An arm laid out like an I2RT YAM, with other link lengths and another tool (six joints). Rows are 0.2 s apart.
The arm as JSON. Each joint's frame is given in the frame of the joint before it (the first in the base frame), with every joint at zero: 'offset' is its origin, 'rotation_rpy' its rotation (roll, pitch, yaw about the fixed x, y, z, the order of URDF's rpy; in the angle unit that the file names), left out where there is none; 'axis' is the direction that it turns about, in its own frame. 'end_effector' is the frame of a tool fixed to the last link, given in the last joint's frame.
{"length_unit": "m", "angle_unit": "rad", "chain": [
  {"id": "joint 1", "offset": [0.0, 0.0, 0.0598], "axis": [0.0, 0.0, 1.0]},
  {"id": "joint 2", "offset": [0.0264, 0.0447, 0.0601], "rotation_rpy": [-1.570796, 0.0, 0.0], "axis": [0.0, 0.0, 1.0]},
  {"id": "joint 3", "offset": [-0.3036, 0.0, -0.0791], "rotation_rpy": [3.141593, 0.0, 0.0], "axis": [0.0, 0.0, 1.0]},
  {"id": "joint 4", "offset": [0.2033, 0.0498, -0.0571], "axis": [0.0, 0.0, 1.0]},
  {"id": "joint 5", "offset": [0.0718, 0.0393, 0.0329], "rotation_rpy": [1.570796, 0.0, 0.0], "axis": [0.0, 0.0, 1.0]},
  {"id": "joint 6", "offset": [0.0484, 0.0, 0.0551], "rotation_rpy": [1.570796, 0.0, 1.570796], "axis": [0.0, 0.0, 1.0]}
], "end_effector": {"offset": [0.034, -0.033, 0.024], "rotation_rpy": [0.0, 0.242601, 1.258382]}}
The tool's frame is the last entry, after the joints.
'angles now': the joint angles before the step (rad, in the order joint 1, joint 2, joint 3, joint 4, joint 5, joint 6). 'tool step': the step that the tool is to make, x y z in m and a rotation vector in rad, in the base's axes. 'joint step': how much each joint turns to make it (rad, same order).
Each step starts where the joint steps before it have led.
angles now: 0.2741, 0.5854, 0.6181, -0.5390, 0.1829, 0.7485
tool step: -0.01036, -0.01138, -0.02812, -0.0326, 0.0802, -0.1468
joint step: -0.0208, -0.0003, -0.0942, -0.0062, 0.1126, 0.0592
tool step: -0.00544, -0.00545, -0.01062, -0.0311, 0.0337, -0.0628
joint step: -0.0201, 0.0010, -0.0405, -0.0011, 0.0475, 0.0076
